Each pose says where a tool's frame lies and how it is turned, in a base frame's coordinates. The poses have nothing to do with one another.
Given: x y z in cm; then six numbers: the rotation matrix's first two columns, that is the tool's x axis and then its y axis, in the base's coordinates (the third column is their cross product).
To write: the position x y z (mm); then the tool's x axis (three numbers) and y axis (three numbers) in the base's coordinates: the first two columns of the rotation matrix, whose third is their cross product. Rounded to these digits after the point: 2 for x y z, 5 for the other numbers.
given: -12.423, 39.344, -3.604, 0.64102, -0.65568, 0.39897, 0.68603, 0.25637, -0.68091
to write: -124.23, 393.44, -36.04, 0.64102, -0.65568, 0.39897, 0.68603, 0.25637, -0.68091
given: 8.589, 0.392, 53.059, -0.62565, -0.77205, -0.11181, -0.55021, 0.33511, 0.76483
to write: 85.89, 3.92, 530.59, -0.62565, -0.77205, -0.11181, -0.55021, 0.33511, 0.76483
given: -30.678, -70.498, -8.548, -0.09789, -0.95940, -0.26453, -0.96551, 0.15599, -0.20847
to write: -306.78, -704.98, -85.48, -0.09789, -0.95940, -0.26453, -0.96551, 0.15599, -0.20847
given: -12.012, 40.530, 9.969, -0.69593, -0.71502, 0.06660, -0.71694, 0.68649, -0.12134
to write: -120.12, 405.30, 99.69, -0.69593, -0.71502, 0.06660, -0.71694, 0.68649, -0.12134
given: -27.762, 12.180, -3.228, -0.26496, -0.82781, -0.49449, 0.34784, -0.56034, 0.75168
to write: -277.62, 121.80, -32.28, -0.26496, -0.82781, -0.49449, 0.34784, -0.56034, 0.75168
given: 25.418, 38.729, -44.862, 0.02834, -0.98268, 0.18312, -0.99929, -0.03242, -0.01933
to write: 254.18, 387.29, -448.62, 0.02834, -0.98268, 0.18312, -0.99929, -0.03242, -0.01933
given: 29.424, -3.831, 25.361, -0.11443, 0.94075, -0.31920, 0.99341, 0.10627, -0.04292
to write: 294.24, -38.31, 253.61, -0.11443, 0.94075, -0.31920, 0.99341, 0.10627, -0.04292
